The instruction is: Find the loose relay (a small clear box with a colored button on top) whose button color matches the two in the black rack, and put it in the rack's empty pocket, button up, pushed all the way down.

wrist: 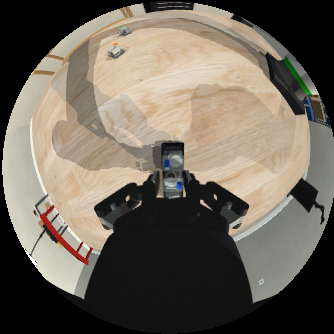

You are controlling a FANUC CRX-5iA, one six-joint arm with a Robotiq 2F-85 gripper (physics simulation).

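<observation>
The black rack point(172, 146) stands upright in the view's middle, its long side running toward the gripper. One clear relay with a blue button point(167, 163) sits in its far part. A second clear relay with a blue button point(179, 185) shows nearer, between the fingers' sides. The rack's near end is hidden by the gripper. My gripper point(171, 175) is open, with one finger on each side of the rack, holding nothing. A loose relay with an orange button point(116, 51) lies on the table at the upper left. A loose relay with a green button point(125, 31) lies beyond it.
The wooden table point(225, 75) carries the arm's shadows. A black bin-like object point(285, 85) with a green strip stands at the right edge. A red-railed frame point(65, 242) is beyond the lower left edge, and a black panel point(303, 194) beyond the right edge.
</observation>
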